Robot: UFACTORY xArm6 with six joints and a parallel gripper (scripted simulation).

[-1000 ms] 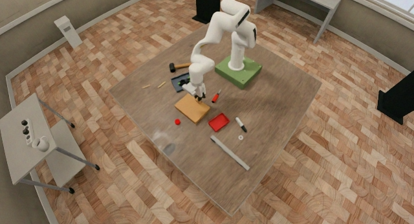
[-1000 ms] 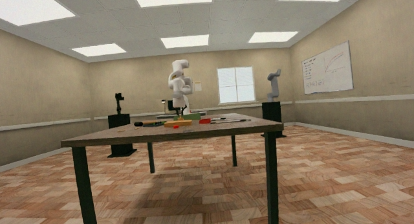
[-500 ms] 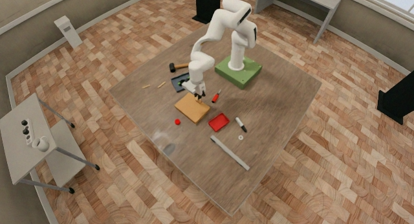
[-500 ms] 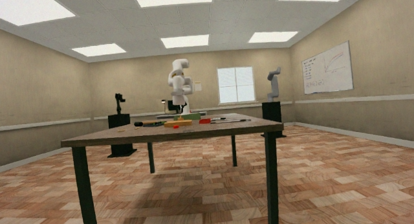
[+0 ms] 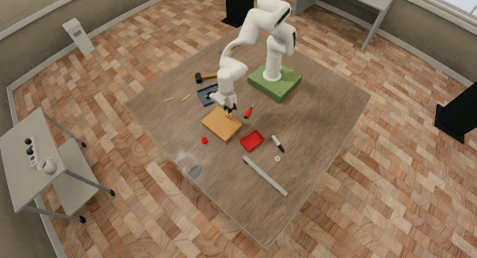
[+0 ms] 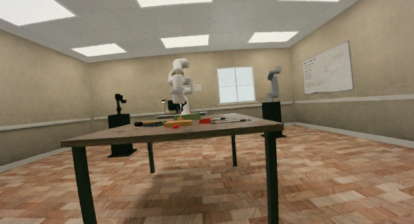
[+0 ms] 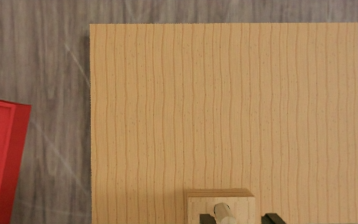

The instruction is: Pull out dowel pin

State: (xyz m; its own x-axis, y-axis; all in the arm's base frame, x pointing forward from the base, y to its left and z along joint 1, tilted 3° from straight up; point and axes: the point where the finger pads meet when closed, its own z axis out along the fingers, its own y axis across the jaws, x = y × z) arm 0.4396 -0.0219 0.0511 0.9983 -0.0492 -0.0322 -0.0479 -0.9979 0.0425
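Now: the dark tray 210 mm to the right of my hand, 110 mm below it and 100 mm behind it. Round my hand: tan bench board: 100 mm below, 50 mm ahead, 10 mm to the right; then dowel pin: 70 mm below; then small wooden block: 80 mm below.
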